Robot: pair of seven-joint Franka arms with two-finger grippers.
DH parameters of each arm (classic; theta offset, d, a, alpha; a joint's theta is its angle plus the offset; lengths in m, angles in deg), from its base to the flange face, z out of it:
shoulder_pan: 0 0.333 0 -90
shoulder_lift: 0 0 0 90
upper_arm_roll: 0 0.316 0.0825 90
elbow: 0 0 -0.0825 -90
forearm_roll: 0 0.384 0 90
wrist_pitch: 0 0 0.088 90
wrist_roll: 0 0.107 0 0
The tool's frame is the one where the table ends.
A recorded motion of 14 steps. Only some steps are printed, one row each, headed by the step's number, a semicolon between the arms.
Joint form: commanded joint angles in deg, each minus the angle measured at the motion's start. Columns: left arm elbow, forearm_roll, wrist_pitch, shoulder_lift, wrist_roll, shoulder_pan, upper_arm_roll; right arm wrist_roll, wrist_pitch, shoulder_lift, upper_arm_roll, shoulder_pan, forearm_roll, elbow.
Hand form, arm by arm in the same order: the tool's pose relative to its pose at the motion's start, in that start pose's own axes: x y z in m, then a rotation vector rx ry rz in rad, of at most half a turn. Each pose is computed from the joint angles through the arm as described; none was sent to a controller.
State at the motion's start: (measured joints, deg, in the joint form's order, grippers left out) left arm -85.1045 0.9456 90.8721 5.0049 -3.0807 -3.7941 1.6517; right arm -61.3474 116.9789 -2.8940 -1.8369 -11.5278 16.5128 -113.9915
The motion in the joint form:
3: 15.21 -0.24 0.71 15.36 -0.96 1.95 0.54; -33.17 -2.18 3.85 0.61 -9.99 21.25 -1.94
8: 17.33 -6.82 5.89 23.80 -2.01 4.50 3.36; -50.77 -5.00 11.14 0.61 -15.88 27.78 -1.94
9: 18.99 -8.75 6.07 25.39 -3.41 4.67 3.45; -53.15 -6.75 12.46 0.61 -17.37 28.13 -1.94
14: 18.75 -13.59 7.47 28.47 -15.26 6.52 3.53; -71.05 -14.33 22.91 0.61 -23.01 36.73 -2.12
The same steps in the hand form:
3: 0.0789 -0.0193 0.0416 0.0068 0.0095 -0.0578; -0.0663 0.0443 0.0282 0.1220 0.2919 -0.2212
8: 0.1188 -0.0624 0.1170 -0.0768 -0.0113 -0.1739; -0.1233 0.0776 0.0828 0.1818 0.3986 -0.3266
9: 0.1258 -0.0617 0.1223 -0.1073 -0.0082 -0.2055; -0.1380 0.0813 0.0927 0.2099 0.4145 -0.3350
14: 0.1348 -0.0777 0.1600 -0.1808 -0.0595 -0.4622; -0.1997 0.0895 0.1762 0.3164 0.6377 -0.3966

